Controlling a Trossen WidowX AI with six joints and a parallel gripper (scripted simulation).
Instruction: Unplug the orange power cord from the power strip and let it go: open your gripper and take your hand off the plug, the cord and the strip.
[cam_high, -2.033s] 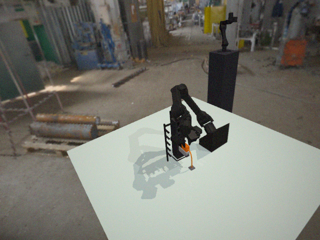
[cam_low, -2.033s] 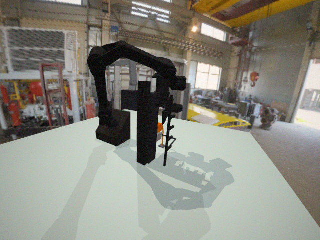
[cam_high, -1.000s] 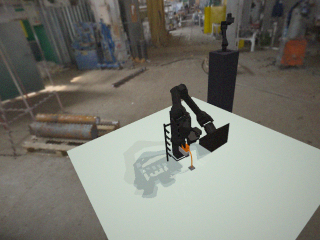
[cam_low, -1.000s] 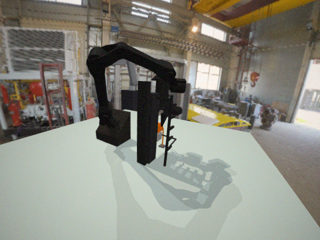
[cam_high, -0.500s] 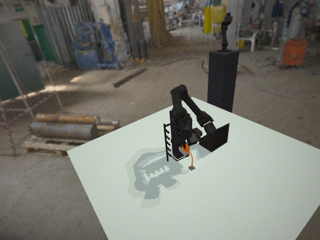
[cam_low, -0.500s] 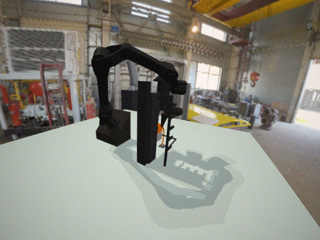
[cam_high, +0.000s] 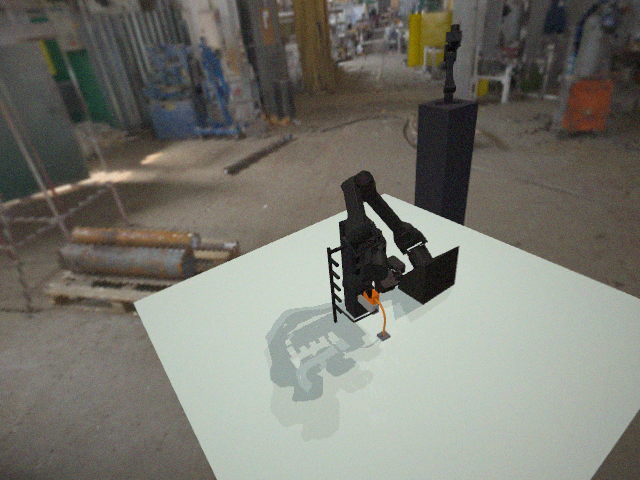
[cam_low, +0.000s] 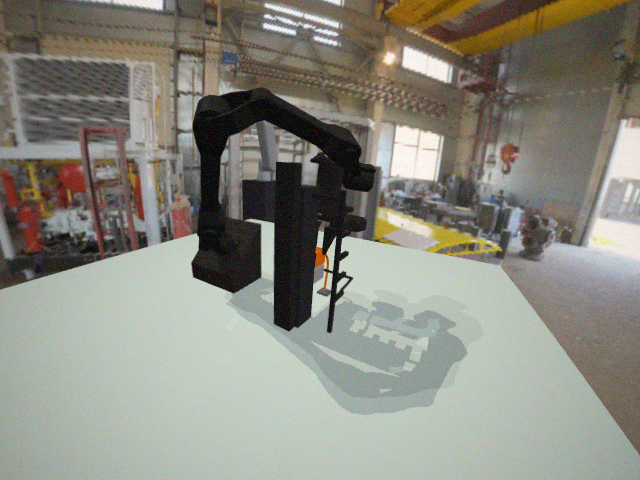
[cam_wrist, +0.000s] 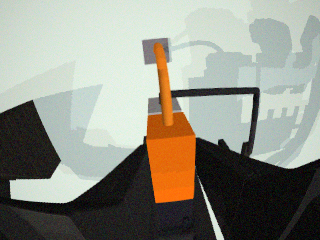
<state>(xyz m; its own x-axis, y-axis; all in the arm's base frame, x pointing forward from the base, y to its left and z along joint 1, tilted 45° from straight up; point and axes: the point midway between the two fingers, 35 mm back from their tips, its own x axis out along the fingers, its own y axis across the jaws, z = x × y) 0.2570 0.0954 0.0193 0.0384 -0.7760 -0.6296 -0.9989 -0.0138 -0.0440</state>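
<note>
My gripper tip is 3 cm to the left of the orange plug. From my gripper tip the other things lie so: dark post 13 cm to the right, 4 cm above.
</note>
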